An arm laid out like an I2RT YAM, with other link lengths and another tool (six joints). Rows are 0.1 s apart.
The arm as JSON. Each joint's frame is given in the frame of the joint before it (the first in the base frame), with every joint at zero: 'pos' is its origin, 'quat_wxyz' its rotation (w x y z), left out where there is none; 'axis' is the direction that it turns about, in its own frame. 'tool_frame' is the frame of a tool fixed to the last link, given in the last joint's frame.
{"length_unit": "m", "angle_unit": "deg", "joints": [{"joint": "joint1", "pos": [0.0, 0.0, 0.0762], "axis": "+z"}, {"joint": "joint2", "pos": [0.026, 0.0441, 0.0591], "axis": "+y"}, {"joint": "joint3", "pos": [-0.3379, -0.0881, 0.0], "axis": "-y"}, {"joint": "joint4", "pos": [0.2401, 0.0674, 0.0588], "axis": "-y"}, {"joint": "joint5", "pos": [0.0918, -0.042, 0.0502], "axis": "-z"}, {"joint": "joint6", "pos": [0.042, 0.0, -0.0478], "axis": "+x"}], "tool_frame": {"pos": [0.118, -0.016, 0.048], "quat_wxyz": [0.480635, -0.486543, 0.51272, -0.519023]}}
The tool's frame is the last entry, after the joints.
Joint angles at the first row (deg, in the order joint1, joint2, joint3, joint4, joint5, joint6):
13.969 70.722 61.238 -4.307 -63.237 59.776
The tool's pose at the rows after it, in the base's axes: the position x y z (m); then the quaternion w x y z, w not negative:
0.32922 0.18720 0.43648 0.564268 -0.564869 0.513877 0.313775
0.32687 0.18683 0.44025 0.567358 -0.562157 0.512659 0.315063
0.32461 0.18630 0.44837 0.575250 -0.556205 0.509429 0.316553
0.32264 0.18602 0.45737 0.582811 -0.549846 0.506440 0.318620
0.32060 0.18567 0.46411 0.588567 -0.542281 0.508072 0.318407
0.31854 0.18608 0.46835 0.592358 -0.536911 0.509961 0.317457
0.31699 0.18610 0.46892 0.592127 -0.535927 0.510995 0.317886
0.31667 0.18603 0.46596 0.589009 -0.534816 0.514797 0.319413
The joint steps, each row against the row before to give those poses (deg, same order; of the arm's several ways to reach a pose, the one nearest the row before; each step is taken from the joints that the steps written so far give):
0.004 -0.210 0.018 -0.060 -0.111 0.236
0.068 -0.527 -0.151 0.795 0.067 1.088
0.107 -0.677 -0.221 2.226 0.240 2.312
0.157 -0.555 0.067 2.045 0.320 2.384
0.395 -0.670 0.091 1.109 1.071 1.929
0.538 -0.571 0.045 0.483 1.129 1.164
0.148 -0.280 0.018 -0.264 0.225 0.190
0.047 -0.083 -0.206 -0.469 0.129 0.006

